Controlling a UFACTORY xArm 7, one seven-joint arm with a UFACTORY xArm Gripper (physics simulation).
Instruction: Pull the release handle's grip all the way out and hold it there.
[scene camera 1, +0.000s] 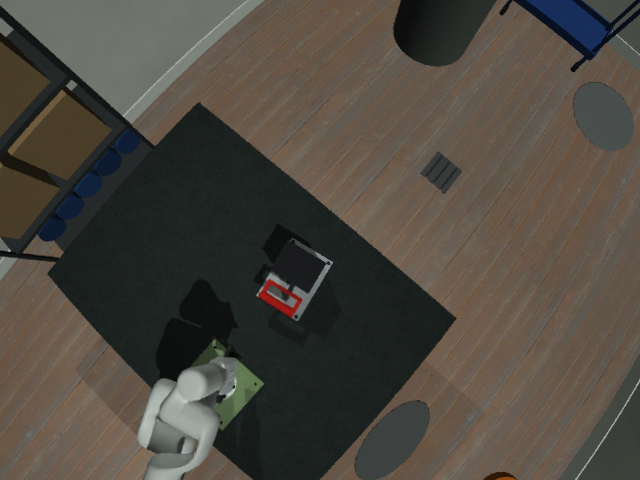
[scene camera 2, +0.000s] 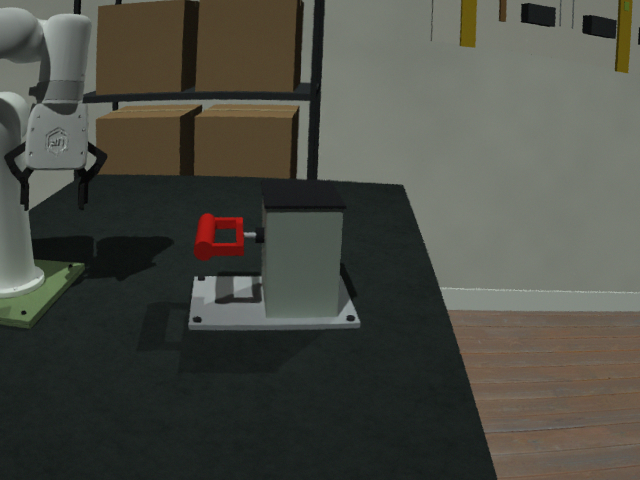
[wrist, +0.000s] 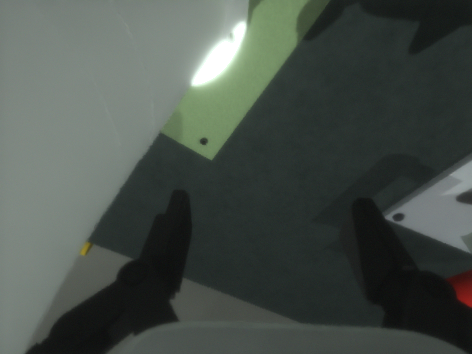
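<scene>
The release handle's red grip (scene camera 1: 265, 298) (scene camera 2: 205, 236) is a rectangular loop with a round bar, on a short metal rod (scene camera 2: 250, 235) from the side of a grey-green box (scene camera 2: 302, 263) with a black top (scene camera 1: 299, 266) (scene camera 2: 303, 195). The box stands on a light base plate (scene camera 1: 310, 300) (scene camera 2: 227, 322) (wrist: 435, 225). A red piece of the grip (wrist: 462, 287) shows at the wrist view's right edge. My gripper (scene camera 2: 53, 206) (wrist: 268, 213) is open and empty, fingers pointing down. It hangs left of the grip in scene camera 2, apart from it and higher. In scene camera 1 the arm hides the fingers.
The arm's green mounting plate (scene camera 1: 242, 390) (scene camera 2: 56, 294) (wrist: 235, 110) lies on the dark table top (scene camera 1: 196, 206) (scene camera 2: 310, 403) (wrist: 280, 185). A shelf rack (scene camera 2: 315, 93) with cardboard boxes (scene camera 1: 62, 134) (scene camera 2: 248, 46) stands beyond the table.
</scene>
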